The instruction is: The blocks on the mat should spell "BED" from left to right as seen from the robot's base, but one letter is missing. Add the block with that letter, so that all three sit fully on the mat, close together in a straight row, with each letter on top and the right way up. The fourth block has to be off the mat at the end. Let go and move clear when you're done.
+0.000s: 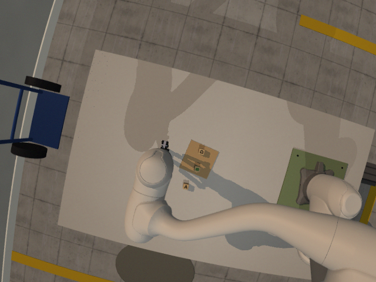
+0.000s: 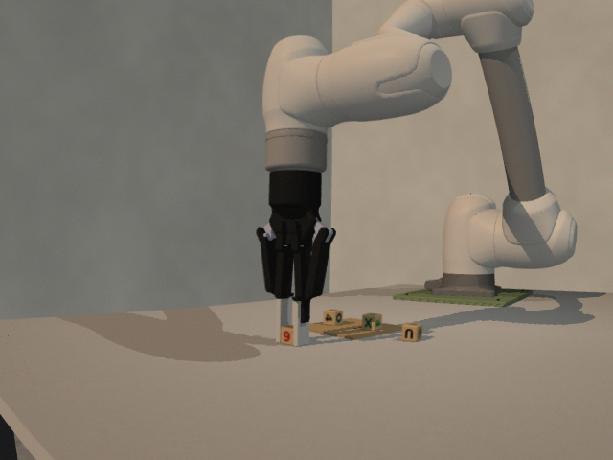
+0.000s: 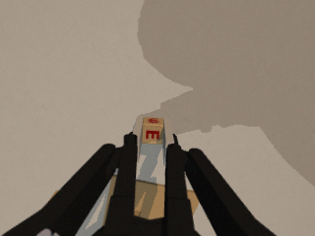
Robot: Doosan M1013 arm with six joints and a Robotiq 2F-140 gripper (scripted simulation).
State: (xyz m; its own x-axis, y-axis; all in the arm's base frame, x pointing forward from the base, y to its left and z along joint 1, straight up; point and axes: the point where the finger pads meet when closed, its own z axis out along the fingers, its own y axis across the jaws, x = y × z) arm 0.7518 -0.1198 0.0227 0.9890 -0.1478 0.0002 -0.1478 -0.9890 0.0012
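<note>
The E block is 20 mm below my hand. Also, from my hand: tan mat (160 mm behind, 20 mm to the left, 30 mm below); B block (150 mm behind, 60 mm to the left, 20 mm below); D block (170 mm behind, 20 mm to the right, 20 mm below).
</note>
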